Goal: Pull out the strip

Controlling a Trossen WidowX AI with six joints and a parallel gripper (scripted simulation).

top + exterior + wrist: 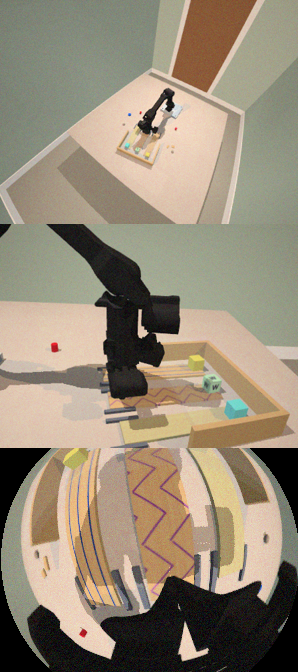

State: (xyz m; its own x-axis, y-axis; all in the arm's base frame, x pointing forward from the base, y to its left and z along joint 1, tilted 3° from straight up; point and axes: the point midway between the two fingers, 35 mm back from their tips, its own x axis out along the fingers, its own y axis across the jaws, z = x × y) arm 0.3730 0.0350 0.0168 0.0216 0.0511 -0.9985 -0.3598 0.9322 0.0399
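My gripper tip is now 190 mm short of the labelled cube, 80 mm to the right of it and 10 mm below it.
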